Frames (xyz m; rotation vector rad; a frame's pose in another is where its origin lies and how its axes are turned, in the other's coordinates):
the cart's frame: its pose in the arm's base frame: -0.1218 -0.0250 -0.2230 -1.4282 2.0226 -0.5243
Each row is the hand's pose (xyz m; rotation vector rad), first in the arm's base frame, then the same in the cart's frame.
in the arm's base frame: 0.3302 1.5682 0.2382 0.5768 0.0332 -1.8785
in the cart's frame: -1.7181 -0.0594 -0.0029 2.7217 0.1607 0.1792
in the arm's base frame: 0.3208 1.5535 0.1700 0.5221 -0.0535 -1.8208
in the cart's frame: -1.6853 -0.0153 0.0410 2.7533 0.0345 0.1094
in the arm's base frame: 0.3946 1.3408 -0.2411 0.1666 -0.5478 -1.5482
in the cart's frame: -1.4022 0.1169 0.3905 2.8168 -0.6002 -0.4335
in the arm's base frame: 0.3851 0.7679 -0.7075 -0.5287 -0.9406 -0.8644
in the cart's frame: -0.7473 0.2187 0.7170 2.1468 -1.6192 -1.1363
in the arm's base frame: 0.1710 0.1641 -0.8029 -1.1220 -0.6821 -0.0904
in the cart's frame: -0.1054 0.2216 0.6305 0.9727 -2.0825 -1.1347
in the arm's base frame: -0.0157 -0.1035 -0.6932 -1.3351 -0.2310 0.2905
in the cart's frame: 0.1637 0.1924 0.4179 0.3653 -2.0036 -0.8242
